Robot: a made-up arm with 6 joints.
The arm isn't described. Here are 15 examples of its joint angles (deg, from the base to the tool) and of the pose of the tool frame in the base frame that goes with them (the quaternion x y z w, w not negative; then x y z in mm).
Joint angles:
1: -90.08 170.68 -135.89 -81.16 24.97 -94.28
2: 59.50 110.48 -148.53 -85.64 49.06 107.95
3: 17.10 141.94 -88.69 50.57 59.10 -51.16
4: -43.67 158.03 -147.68 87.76 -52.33 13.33
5: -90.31 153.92 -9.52 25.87 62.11 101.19
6: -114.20 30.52 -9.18 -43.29 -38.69 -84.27
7: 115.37 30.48 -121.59 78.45 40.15 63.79
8: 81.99 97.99 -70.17 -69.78 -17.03 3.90
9: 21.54 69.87 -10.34 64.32 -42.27 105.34
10: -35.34 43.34 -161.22 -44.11 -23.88 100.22
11: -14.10 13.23 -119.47 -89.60 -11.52 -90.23
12: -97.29 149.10 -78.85 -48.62 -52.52 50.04
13: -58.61 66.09 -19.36 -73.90 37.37 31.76
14: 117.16 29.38 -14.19 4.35 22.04 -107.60
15: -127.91 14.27 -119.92 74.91 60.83 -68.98
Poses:
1: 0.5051 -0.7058 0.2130 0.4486 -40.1 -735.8 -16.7
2: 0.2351 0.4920 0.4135 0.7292 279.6 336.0 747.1
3: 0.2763 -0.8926 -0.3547 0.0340 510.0 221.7 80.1
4: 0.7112 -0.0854 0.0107 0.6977 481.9 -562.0 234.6
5: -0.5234 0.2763 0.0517 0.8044 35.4 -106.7 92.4
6: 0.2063 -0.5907 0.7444 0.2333 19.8 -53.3 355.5
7: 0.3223 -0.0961 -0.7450 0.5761 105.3 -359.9 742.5
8: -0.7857 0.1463 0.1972 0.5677 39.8 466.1 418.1
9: 0.8357 0.1357 0.4611 0.2658 168.7 5.9 280.2
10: -0.3967 -0.1938 0.1215 0.8890 -392.2 310.3 737.9
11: -0.1703 0.1207 0.9683 0.1369 -518.5 149.3 625.4
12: 0.5708 0.5837 -0.1375 0.5609 -19.0 -586.2 21.1
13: -0.2536 -0.8735 0.4150 0.0211 36.2 -164.1 299.3
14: -0.8182 -0.3110 0.0696 0.4785 -19.2 31.6 309.3
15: -0.2114 0.4326 -0.8051 0.3463 367.4 343.6 598.2
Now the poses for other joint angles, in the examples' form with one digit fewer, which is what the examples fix.
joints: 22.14 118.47 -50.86 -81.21 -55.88 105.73
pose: -0.092 0.843 0.523 0.078 367 232 187
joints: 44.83 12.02 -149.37 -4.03 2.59 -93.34
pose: 0.399 -0.135 -0.401 0.814 -492 -489 491
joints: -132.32 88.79 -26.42 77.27 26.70 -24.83
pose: 0.950 0.024 0.022 0.311 -143 -218 244
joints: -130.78 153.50 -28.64 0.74 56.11 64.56
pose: -0.724 0.104 -0.374 0.570 -112 -132 6
